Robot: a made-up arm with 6 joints.
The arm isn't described. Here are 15 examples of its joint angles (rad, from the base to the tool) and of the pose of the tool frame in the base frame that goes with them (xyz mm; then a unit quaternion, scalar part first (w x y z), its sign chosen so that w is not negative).
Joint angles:
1: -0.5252 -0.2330 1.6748 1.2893 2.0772 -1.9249
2: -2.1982 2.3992 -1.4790 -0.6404 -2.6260 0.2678
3: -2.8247 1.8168 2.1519 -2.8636 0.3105 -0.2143
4: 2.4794 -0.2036 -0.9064 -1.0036 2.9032 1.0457
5: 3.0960 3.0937 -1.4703 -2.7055 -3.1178 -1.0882
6: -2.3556 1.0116 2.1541 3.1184 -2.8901 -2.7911
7: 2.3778 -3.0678 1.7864 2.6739 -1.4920 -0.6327
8: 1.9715 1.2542 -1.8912 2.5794 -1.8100 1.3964
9: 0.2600 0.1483 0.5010 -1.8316 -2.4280 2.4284
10: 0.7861 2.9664 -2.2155 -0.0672 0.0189 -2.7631
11: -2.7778 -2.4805 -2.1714 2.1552 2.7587 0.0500
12: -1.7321 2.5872 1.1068 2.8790 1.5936 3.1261
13: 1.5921 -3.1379 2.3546 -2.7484 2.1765 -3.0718
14: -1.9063 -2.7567 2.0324 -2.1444 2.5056 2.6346
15: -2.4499 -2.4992 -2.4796 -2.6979 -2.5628 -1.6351
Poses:
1: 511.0 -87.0 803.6 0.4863 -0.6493 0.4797 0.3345
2: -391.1 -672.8 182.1 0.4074 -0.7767 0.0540 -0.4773
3: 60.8 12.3 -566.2 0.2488 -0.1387 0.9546 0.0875
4: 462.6 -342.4 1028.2 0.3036 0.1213 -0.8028 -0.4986
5: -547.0 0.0 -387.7 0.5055 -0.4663 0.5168 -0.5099
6: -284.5 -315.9 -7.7 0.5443 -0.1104 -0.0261 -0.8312
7: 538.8 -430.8 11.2 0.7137 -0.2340 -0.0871 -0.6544
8: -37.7 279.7 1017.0 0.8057 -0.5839 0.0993 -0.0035
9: 400.1 253.3 1210.3 0.1110 -0.7888 0.4794 0.3682
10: 488.0 520.9 304.3 0.4832 -0.3651 -0.0877 -0.7909
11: -143.3 -141.9 -230.3 0.6718 0.3059 0.5249 0.4237
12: 57.1 -96.3 -965.8 0.4047 0.6100 0.6095 -0.3043
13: 47.4 -526.4 -31.9 0.0506 -0.7644 0.6207 -0.1668
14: 140.1 616.9 61.6 0.2672 -0.2806 -0.9107 0.1433
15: -121.6 -187.9 -187.8 0.2276 -0.8887 0.2425 -0.3158
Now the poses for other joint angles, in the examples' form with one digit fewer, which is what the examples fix.
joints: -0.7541 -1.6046 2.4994 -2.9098 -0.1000 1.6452
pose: 120 -75 740 0.472 -0.130 0.458 -0.742
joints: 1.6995 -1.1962 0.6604 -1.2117 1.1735 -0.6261
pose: 251 -852 1125 0.862 -0.066 0.497 0.078
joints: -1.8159 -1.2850 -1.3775 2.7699 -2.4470 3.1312
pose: 200 885 -73 0.719 -0.020 -0.146 -0.679
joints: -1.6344 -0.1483 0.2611 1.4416 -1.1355 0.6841
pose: -145 27 1563 0.828 -0.183 -0.501 0.177
